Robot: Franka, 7 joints.
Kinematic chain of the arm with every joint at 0, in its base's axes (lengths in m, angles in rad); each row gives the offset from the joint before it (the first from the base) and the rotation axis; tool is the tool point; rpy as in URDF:
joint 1: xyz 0 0 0.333 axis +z
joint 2: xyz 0 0 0 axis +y
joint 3: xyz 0 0 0.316 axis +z
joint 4: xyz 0.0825 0 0 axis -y
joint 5: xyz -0.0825 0 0.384 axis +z
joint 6: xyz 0 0 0 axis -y
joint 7: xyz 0.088 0 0 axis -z
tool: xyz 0 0 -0.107 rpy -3.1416 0 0
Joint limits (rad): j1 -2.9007..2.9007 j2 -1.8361..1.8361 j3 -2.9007..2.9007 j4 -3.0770..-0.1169 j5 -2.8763..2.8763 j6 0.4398..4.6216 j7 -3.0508..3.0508
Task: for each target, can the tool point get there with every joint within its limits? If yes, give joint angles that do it. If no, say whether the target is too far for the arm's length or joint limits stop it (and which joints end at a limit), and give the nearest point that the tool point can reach.
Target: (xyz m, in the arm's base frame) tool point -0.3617 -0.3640 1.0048
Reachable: yes | joints -1.9802 0.3878 -0.8003 -0.4493 0.1388 2.1894 2.5051
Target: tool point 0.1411 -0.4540 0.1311
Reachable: yes | joints 1.0833 -0.8498 -2.1938 -2.0791 2.0579 3.4995 2.1241
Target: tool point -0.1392 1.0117 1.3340
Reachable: no: too far | nearest point -0.0835 0.6069 0.9335 | short by 0.572 m
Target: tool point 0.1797 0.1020 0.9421
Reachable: yes | joints 0.0131 -0.7161 0.3252 -1.5049 -0.7189 1.4484 -1.7415
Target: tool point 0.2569 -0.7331 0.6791
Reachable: yes | joints -1.5184 1.0445 1.1901 -0.5936 -0.1459 3.0403 1.8869
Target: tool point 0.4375 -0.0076 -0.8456
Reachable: no: too far | nearest point 0.3630 -0.0063 -0.3548 | short by 0.496 m
